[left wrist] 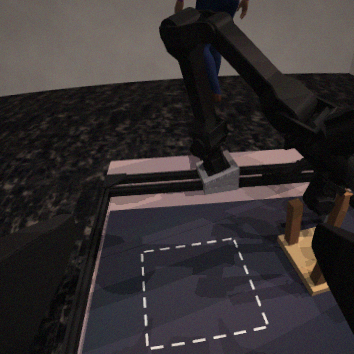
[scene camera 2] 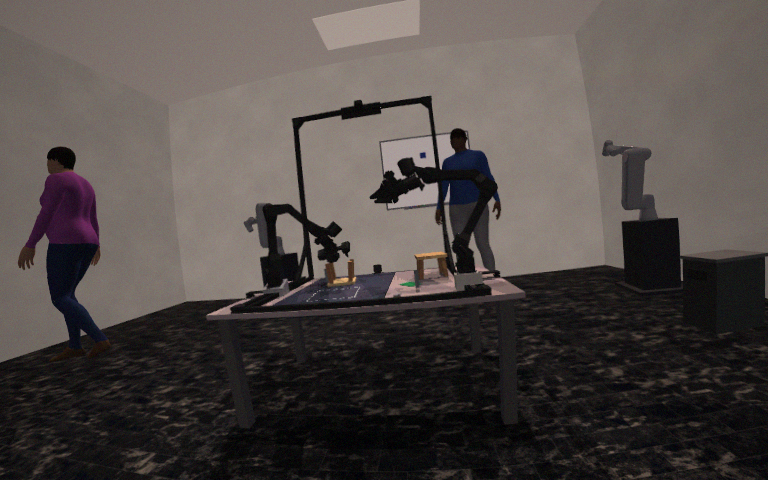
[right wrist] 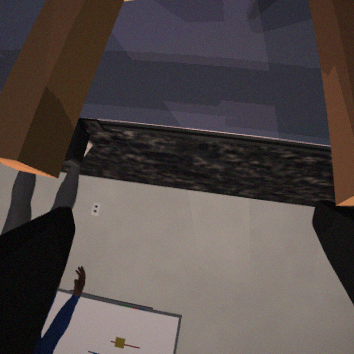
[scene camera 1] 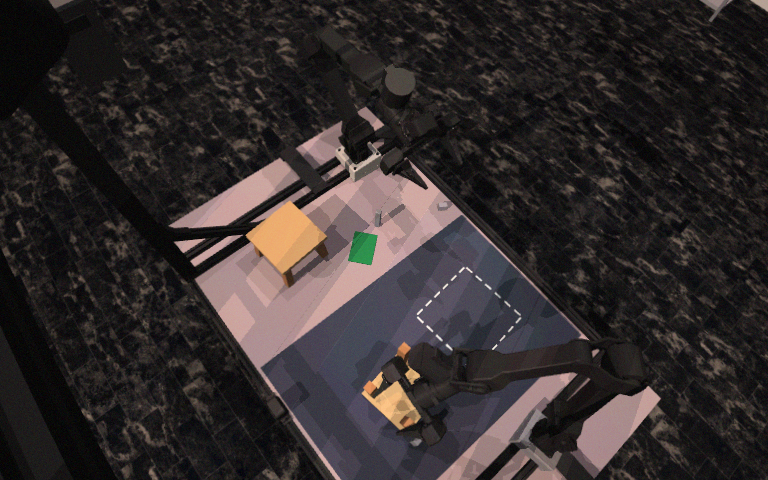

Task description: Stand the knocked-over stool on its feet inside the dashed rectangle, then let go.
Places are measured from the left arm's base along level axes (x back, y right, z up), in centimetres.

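Pixels of known places: left gripper, fingertip midpoint: (left wrist: 197,231) (scene camera 2: 372,200) (scene camera 1: 444,176); right gripper, fingertip midpoint: (scene camera 2: 340,259) (right wrist: 196,215) (scene camera 1: 384,415); left arm's base, link origin: (scene camera 2: 467,272) (scene camera 1: 358,152); right arm's base, link origin: (left wrist: 215,165) (scene camera 2: 275,284) (scene camera 1: 545,438).
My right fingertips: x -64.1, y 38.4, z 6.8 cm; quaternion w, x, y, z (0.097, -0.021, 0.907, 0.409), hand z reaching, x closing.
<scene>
For each thing: its top centre in the pictures, then the offset to it from my right fingertips.
- stool, top centre: (left wrist: 340,216) (scene camera 1: 407,385) (scene camera 2: 340,261) dx +2.1, dy -7.8, dz -0.4 cm
- second small wooden table, top centre: (scene camera 1: 286,235) (scene camera 2: 429,254) dx +49.7, dy -5.7, dz -1.3 cm
- green card, top centre: (scene camera 1: 363,247) dx +39.7, dy -22.8, dz -12.5 cm
- small grey post, top centre: (scene camera 1: 378,211) (scene camera 2: 415,269) dx +43.3, dy -30.6, dz -4.9 cm
The stool (scene camera 1: 389,404) (scene camera 2: 340,281) (left wrist: 301,251) lies upside down on the dark mat, with its tan seat flat and its brown legs pointing up. It is outside the dashed rectangle (scene camera 1: 442,290) (left wrist: 189,244), near the mat's front. My right gripper (scene camera 1: 411,400) (scene camera 2: 331,257) (right wrist: 196,215) is open and reaches down over the stool, its fingers spread among the legs. Two legs (right wrist: 46,81) (right wrist: 338,88) fill the right wrist view. My left gripper (scene camera 1: 411,173) (scene camera 2: 378,195) is open and empty, high above the table's far end.
A second small wooden table (scene camera 1: 287,235) (scene camera 2: 431,257) stands upright on the pink part of the table top. A green card (scene camera 1: 363,248) and a small grey post (scene camera 1: 378,219) lie near it. A person (scene camera 2: 468,190) stands behind the table.
</scene>
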